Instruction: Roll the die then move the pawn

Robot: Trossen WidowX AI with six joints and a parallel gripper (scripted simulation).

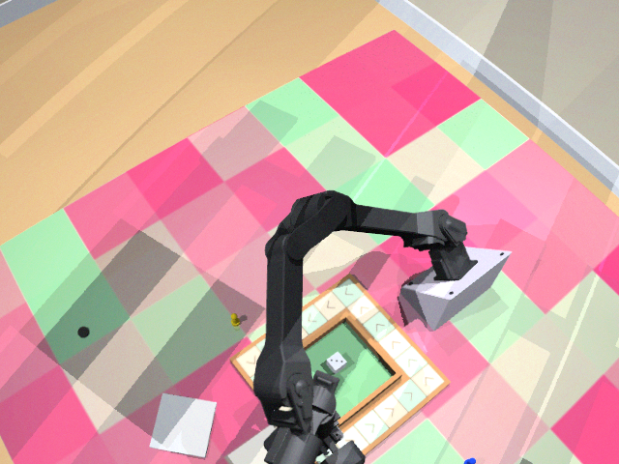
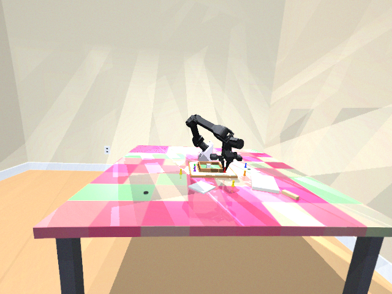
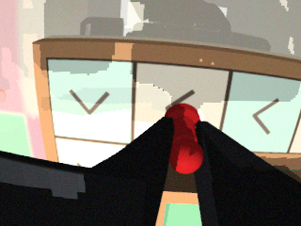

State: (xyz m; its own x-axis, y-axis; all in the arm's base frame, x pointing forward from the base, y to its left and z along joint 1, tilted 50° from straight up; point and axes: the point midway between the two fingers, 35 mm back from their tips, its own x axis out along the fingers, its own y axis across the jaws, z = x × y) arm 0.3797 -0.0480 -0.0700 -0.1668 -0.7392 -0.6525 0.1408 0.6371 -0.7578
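The red pawn lies 1 cm above my gripper tip. From my gripper tip the other things lie so: white die 12 cm behind, 7 cm to the right, 1 cm below; then purple pawn 6 cm behind, 17 cm to the right, 1 cm below; then green tray 12 cm behind, 5 cm to the right, 3 cm below.
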